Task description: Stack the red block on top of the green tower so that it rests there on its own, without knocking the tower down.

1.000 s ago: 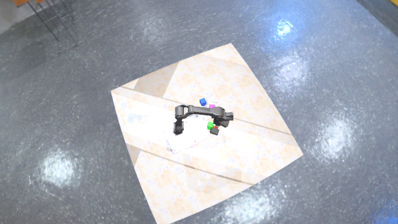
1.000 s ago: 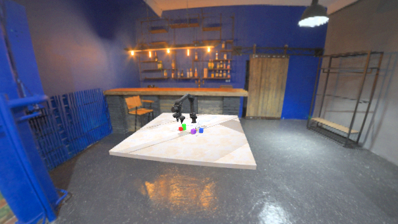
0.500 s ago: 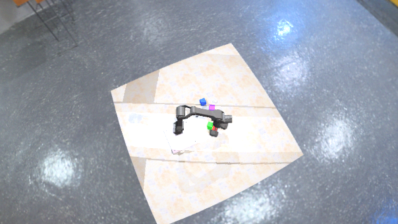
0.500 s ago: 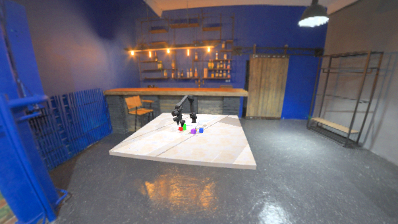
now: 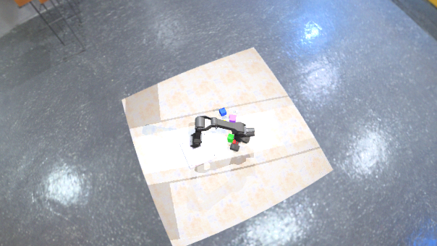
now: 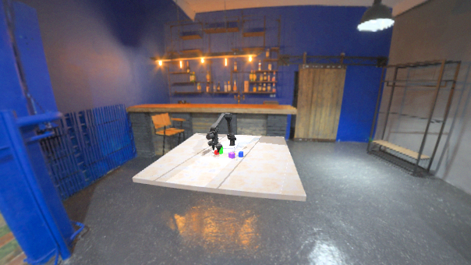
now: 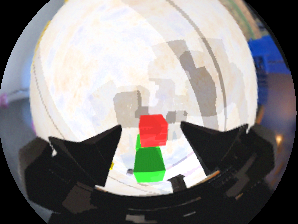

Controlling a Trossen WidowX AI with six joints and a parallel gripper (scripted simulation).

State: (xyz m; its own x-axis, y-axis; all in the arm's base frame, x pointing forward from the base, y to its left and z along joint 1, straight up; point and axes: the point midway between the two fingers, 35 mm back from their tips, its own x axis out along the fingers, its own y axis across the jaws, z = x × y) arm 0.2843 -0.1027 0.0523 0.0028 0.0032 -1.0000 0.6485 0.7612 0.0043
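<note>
My gripper tip is 1 cm to the right of the red block, 1 cm past it and 1 cm above it. From my gripper tip the other things lie so: blue block: 26 cm to the left, 1 cm below, 1 cm behind; then purple block: 18 cm to the left, 4 cm ahead, 1 cm below; then yellow piece: 19 cm to the left, 3 cm behind, 2 cm below.
</note>
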